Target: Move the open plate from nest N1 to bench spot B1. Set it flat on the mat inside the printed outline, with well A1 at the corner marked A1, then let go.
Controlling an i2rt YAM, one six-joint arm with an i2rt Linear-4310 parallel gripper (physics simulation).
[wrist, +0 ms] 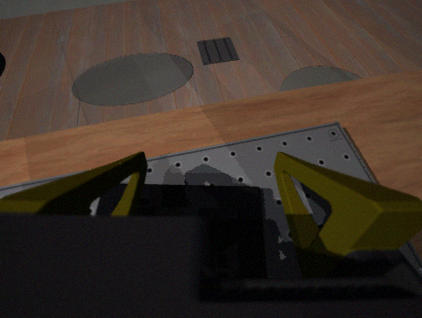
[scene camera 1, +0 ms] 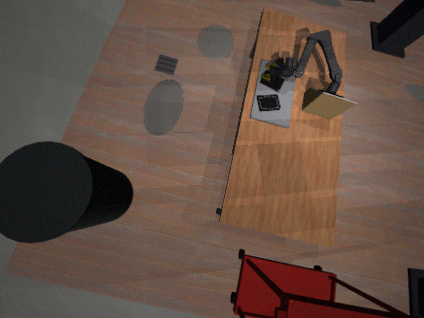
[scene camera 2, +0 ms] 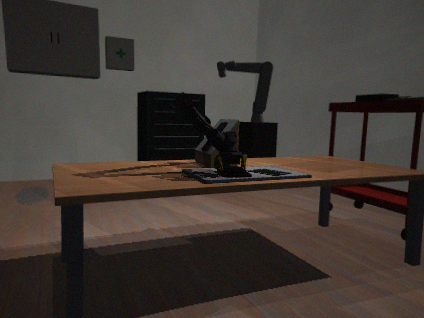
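Pixels of known places: gripper, fingertip midpoint: (wrist: 210, 159) (scene camera 1: 263, 71) (scene camera 2: 234, 171); arm's base, origin of the base link: (scene camera 1: 330, 94).
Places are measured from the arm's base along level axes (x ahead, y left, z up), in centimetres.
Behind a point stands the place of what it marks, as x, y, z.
Note:
My gripper (scene camera 1: 268, 71) {46.5, -15.9, -11.5} (scene camera 2: 231, 168) {46.5, -15.9, -11.5} (wrist: 210, 159) {46.5, -15.9, -11.5} is open, its two yellow fingers wide apart and pointing down, low over the grey perforated board (scene camera 1: 274, 120) {33.3, 21.4, -14.2} (scene camera 2: 299, 175) {51.1, 15.9, -14.2} (wrist: 295, 141) {47.2, -24.4, -14.2}. A dark block (scene camera 1: 273, 83) (scene camera 2: 236, 174) {45.3, -14.0, -13.0} (wrist: 232, 200) {43.4, -16.6, -12.7}, apparently nest N1, lies on the board below and between the fingers. The open plate cannot be told apart from the dark nest, and its well A1 cannot be made out. The black mat (scene camera 1: 269, 103) {38.4, 8.6, -14.0} (scene camera 2: 272, 172) {40.9, 8.7, -14.1} with a pale printed outline lies flat on the same board, beside the nest. The gripper body hides the near part of the wrist view.
The board lies near one long edge of the wooden table (scene camera 1: 285, 180) {21.2, 63.8, -15.5} (scene camera 2: 115, 185) {38.6, -63.5, -15.5} (wrist: 50, 150) {53.7, -1.0, -15.5}. A tan slanted box (scene camera 1: 327, 106) {0.6, 9.0, -1.7} stands beside the arm's base. A red cart (scene camera 1: 287, 270) (scene camera 2: 380, 107) stands on the floor past one table end.

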